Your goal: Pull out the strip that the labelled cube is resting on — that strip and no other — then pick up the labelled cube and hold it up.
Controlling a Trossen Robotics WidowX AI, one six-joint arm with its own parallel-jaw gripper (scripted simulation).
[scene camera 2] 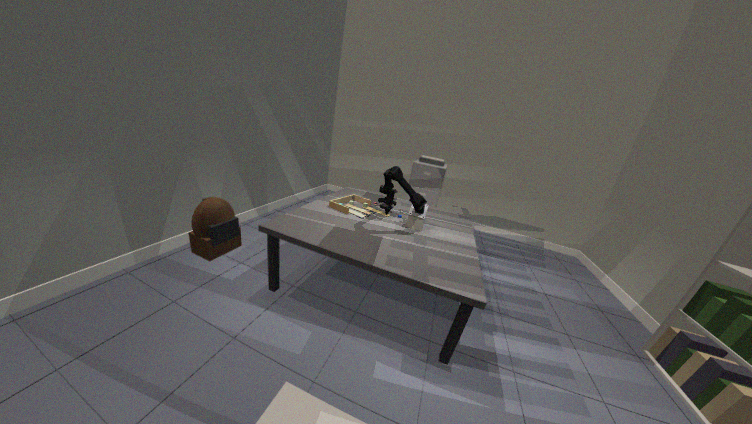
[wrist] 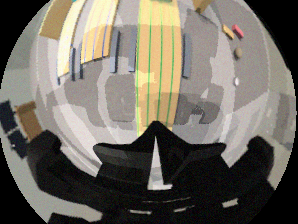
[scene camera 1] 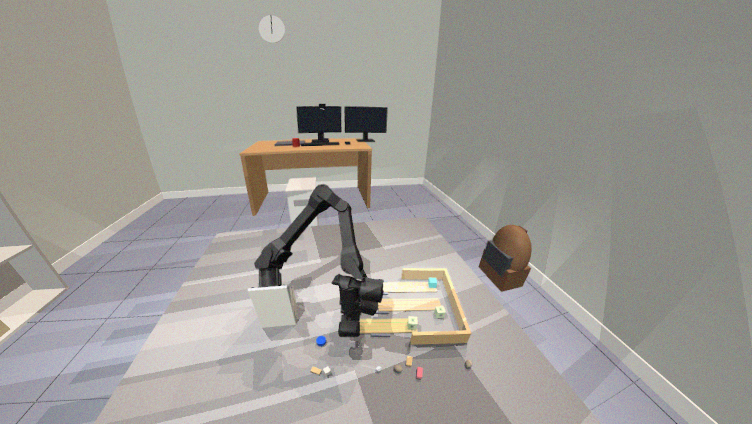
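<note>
Looking through the pictures, I can see a strip and a wooden three-sided tray, and my gripper is there with them. The wrist view shows my gripper too.
</note>
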